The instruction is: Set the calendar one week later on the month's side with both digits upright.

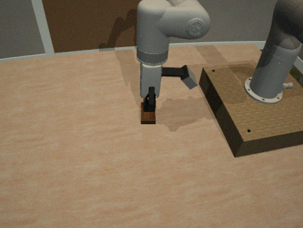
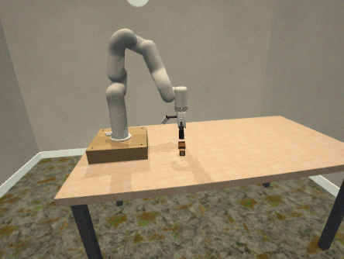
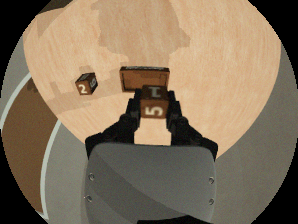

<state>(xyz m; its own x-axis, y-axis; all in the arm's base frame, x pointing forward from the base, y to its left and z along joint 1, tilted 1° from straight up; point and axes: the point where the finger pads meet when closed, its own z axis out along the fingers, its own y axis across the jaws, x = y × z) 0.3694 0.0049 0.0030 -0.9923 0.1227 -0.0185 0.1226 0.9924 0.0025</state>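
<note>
Now: hand 2 cm to the left of the brown tray and 7 cm above it. Also, from my hand: cube 1 cm behind, 13 cm to the right, 6 cm below.
</note>
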